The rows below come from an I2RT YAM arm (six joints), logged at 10 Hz.
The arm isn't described. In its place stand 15 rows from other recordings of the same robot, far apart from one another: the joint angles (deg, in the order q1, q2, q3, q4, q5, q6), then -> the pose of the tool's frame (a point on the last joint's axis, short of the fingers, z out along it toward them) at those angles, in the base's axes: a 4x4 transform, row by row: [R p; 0 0 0 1], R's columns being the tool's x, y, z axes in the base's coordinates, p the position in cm.
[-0.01, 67.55, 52.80, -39.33, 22.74, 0.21] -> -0.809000, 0.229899, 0.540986, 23.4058; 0.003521, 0.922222, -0.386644, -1.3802; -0.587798, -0.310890, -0.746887, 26.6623; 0, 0, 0, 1
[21.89, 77.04, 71.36, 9.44, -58.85, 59.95] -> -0.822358, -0.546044, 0.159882, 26.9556; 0.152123, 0.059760, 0.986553, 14.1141; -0.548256, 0.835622, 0.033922, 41.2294; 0, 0, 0, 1
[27.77, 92.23, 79.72, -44.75, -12.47, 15.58] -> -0.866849, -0.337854, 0.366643, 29.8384; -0.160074, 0.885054, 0.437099, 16.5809; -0.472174, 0.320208, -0.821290, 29.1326; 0, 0, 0, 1
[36.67, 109.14, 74.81, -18.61, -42.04, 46.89] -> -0.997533, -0.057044, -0.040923, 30.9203; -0.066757, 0.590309, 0.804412, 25.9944; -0.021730, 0.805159, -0.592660, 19.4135; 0, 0, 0, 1
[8.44, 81.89, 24.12, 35.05, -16.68, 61.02] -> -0.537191, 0.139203, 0.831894, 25.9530; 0.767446, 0.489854, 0.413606, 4.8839; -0.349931, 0.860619, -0.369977, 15.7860; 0, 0, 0, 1
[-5.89, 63.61, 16.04, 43.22, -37.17, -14.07] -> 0.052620, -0.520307, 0.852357, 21.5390; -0.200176, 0.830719, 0.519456, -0.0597; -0.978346, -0.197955, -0.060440, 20.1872; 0, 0, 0, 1
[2.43, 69.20, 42.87, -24.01, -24.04, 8.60] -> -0.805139, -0.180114, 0.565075, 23.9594; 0.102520, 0.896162, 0.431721, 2.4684; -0.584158, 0.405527, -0.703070, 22.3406; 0, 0, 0, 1
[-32.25, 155.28, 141.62, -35.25, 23.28, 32.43] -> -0.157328, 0.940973, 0.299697, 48.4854; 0.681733, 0.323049, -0.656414, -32.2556; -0.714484, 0.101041, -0.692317, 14.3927; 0, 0, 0, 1
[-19.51, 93.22, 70.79, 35.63, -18.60, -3.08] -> 0.213649, 0.035356, 0.976271, 37.0532; -0.129725, 0.991522, -0.007519, -11.9238; -0.968259, -0.125040, 0.216424, 36.3667; 0, 0, 0, 1
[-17.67, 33.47, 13.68, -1.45, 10.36, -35.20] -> -0.546241, 0.175518, 0.819033, 14.3109; -0.421099, 0.787711, -0.449651, -5.2308; -0.724083, -0.590512, -0.356369, 19.3109; 0, 0, 0, 1
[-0.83, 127.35, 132.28, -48.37, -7.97, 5.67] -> -0.692687, -0.017971, 0.721014, 49.8450; 0.107890, 0.985859, 0.128224, -0.2284; -0.713123, 0.166609, -0.680953, 32.9076; 0, 0, 0, 1
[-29.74, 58.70, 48.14, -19.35, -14.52, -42.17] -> -0.516599, -0.074598, 0.852971, 20.3012; -0.453334, 0.868942, -0.198565, -10.5704; -0.726370, -0.489260, -0.482713, 29.9079; 0, 0, 0, 1
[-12.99, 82.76, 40.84, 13.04, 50.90, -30.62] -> -0.814459, 0.452108, 0.363668, 27.9847; -0.141783, 0.452697, -0.880320, -9.2909; -0.562631, -0.768547, -0.304602, 20.9775; 0, 0, 0, 1
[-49.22, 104.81, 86.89, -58.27, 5.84, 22.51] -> -0.291484, 0.953386, 0.078053, 23.5774; 0.921029, 0.301753, -0.246272, -27.8885; -0.258346, 0.000105, -0.966053, 24.4184; 0, 0, 0, 1
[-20.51, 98.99, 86.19, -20.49, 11.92, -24.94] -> -0.678888, 0.240704, 0.693666, 37.6217; -0.186538, 0.857199, -0.480014, -14.8587; -0.710151, -0.455271, -0.537041, 31.8753; 0, 0, 0, 1
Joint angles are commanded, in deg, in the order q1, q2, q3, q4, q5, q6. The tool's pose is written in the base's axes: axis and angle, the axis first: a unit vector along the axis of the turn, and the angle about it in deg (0 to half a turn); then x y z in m. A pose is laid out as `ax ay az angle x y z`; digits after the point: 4 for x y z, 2 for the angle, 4 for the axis.
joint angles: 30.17 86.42 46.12 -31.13 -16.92 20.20
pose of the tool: -0.1088 0.9737 0.2000 170.52 0.2227 0.1414 0.1619
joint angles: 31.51 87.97 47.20 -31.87 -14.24 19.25
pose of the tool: -0.1238 0.9767 0.1755 170.50 0.2237 0.1474 0.1592
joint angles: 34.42 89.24 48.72 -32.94 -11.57 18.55
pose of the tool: -0.1508 0.9766 0.1536 170.41 0.2209 0.1600 0.1595
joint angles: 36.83 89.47 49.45 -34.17 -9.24 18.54
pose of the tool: -0.1684 0.9764 0.1348 170.33 0.2155 0.1685 0.1609
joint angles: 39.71 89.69 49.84 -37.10 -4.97 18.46
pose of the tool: -0.1884 0.9777 0.0931 171.02 0.2056 0.1748 0.1599
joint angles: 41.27 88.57 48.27 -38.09 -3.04 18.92
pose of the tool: -0.1959 0.9778 0.0737 171.48 0.1950 0.1737 0.1574
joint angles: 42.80 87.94 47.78 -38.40 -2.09 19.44
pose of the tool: -0.2038 0.9767 0.0672 171.29 0.1886 0.1764 0.1578
